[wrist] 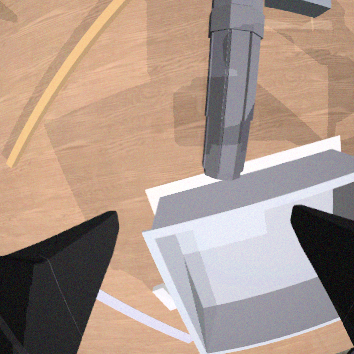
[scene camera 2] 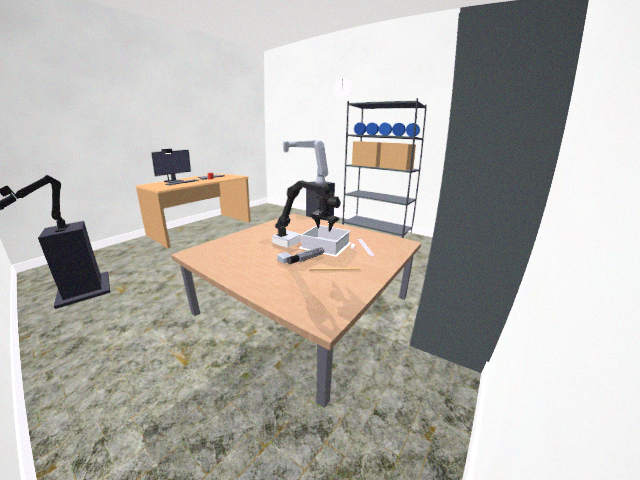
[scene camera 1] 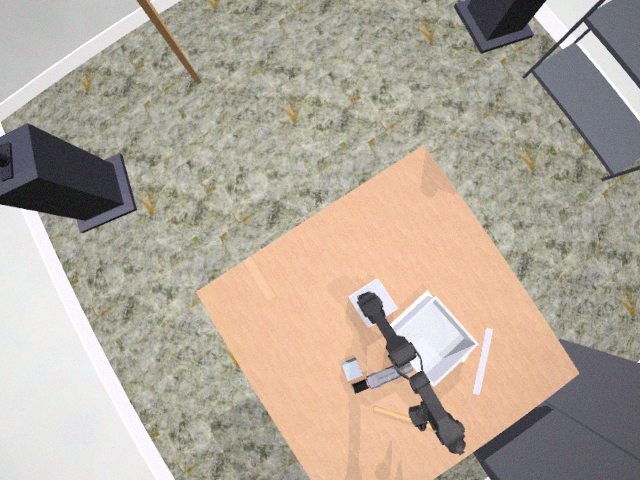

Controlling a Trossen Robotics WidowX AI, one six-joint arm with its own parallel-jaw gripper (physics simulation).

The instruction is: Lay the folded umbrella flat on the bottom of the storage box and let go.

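Places are measured from the arm's base along level axes (x back, y right, z up), in centimetres.
Where they show: gripper, between the fingertips: [wrist: 206, 217] [scene camera 2: 323, 230]; arm's base, origin of its link: [scene camera 2: 282, 234] [scene camera 1: 366, 300].
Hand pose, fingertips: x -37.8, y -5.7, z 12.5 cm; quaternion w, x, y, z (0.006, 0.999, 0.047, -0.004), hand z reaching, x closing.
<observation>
Things, the pixels of their top centre, and the offset from my fingertips. "spot": a spot on its surface instead. Level surfaces: height alone.
- folded umbrella, centre of its top: [wrist: 240, 48] [scene camera 1: 383, 380] [scene camera 2: 306, 250] dz -12.3, dx +3.6, dy +11.2 cm
- black handle, a spot on its surface: [scene camera 1: 360, 385] spot: dz -13.2, dx +4.7, dy +21.5 cm
- table, height of its surface: dz -18.2 cm
- pale blue block, centre of its top: [scene camera 1: 352, 370] [scene camera 2: 284, 255] dz -14.6, dx +11.4, dy +22.4 cm
- thin yellow stick, centre of its top: [wrist: 54, 83] [scene camera 1: 406, 418] [scene camera 2: 334, 268] dz -17.0, dx -18.3, dy +7.9 cm
- white strip, centre of its top: [wrist: 135, 314] [scene camera 1: 483, 361] [scene camera 2: 365, 246] dz -17.9, dx -8.4, dy -34.1 cm
- small white piece, centre of its top: [wrist: 166, 299] [scene camera 2: 352, 245] dz -17.0, dx -2.3, dy -27.0 cm
The folded umbrella [scene camera 1: 385, 375] [scene camera 2: 310, 254] [wrist: 230, 95], grey with a black handle [scene camera 1: 360, 385] [scene camera 2: 293, 259], lies outside the storage box on the table [scene camera 1: 310, 258] [scene camera 2: 232, 253] [wrist: 135, 150]. Its grey end reaches the white edge under the box; whether it touches the wall is unclear. The light grey, open-topped storage box [scene camera 1: 460, 353] [scene camera 2: 312, 243] [wrist: 240, 197] stands upright, and no umbrella shows inside. My gripper [scene camera 2: 324, 227] [wrist: 206, 217] is open and empty, pointing down above the box. In scene camera 1 the arm covers part of the box and umbrella, and the fingertips cannot be made out.
A pale blue block [scene camera 1: 352, 369] [scene camera 2: 283, 256] [wrist: 300, 6] sits by the umbrella's handle. A thin yellow stick [scene camera 1: 392, 413] [scene camera 2: 334, 269] [wrist: 60, 82] lies beside the umbrella. A white strip [scene camera 1: 483, 361] [scene camera 2: 366, 246] [wrist: 145, 316] and a small white piece [scene camera 2: 352, 245] [wrist: 165, 296] lie beside the box.
</observation>
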